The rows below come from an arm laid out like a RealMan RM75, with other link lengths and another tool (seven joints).
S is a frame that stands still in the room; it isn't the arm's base.
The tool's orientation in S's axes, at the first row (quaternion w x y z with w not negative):
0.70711 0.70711 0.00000 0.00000
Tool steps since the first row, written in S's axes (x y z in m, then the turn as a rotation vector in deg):
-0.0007 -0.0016 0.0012 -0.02 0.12 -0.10
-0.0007 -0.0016 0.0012 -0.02 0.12 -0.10
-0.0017 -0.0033 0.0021 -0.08 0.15 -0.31
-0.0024 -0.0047 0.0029 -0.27 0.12 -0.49
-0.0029 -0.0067 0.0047 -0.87 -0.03 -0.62
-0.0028 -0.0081 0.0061 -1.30 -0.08 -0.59
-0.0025 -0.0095 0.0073 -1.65 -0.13 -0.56
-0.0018 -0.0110 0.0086 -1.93 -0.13 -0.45
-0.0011 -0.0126 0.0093 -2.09 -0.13 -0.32
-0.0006 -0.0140 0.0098 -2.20 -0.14 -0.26
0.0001 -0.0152 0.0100 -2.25 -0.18 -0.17
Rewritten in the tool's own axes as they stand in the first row. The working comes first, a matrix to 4 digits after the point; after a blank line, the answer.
The tool's axes in the first row as the columns of a matrix, in S's axes (used below as rounded here):
1.0000 0.0000 0.0000
0.0000 0.0000 -1.0000
0.0000 1.0000 0.0000

-0.0007 0.0012 0.0016 -0.02 -0.10 -0.12
-0.0007 0.0012 0.0016 -0.02 -0.10 -0.12
-0.0017 0.0021 0.0033 -0.08 -0.31 -0.15
-0.0024 0.0029 0.0047 -0.27 -0.49 -0.12
-0.0029 0.0047 0.0067 -0.87 -0.62 0.03
-0.0028 0.0061 0.0081 -1.30 -0.59 0.08
-0.0025 0.0073 0.0095 -1.65 -0.56 0.13
-0.0018 0.0086 0.0110 -1.93 -0.45 0.13
-0.0011 0.0093 0.0126 -2.09 -0.32 0.13
-0.0006 0.0098 0.0140 -2.20 -0.26 0.14
0.0001 0.0100 0.0152 -2.25 -0.17 0.18

